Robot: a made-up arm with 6 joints. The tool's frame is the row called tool.
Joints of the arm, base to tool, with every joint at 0 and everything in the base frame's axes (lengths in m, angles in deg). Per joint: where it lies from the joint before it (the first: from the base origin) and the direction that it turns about. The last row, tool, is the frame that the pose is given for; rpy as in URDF.
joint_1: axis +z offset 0 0 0.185
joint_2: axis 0 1 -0.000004 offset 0 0 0
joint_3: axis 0 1 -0.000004 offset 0.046 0 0.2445
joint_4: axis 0 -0.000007 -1 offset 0.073 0 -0.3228
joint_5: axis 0 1 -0.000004 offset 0 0 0
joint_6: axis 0 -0.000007 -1 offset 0.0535 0 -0.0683
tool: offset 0 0 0 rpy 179.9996 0 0
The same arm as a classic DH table. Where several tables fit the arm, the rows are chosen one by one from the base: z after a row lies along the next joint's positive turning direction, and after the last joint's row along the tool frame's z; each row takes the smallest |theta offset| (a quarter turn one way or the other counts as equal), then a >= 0, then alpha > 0; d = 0 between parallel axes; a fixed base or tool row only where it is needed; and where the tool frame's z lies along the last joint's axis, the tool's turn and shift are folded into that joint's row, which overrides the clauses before.
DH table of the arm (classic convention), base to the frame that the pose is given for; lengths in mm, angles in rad. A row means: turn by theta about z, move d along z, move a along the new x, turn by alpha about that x. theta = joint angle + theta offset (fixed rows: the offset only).
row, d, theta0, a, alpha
joint_1, 185, 0, 0, -1.5708
joint_2, 0, -1.3848, 248.8, 0
joint_3, 0, 1.3848, 73, -1.5708
joint_4, 322.8, 0, 0, 1.5708
joint_5, 0, 0, 53.5, -1.5708
joint_6, 68.3, 0, 0, 0

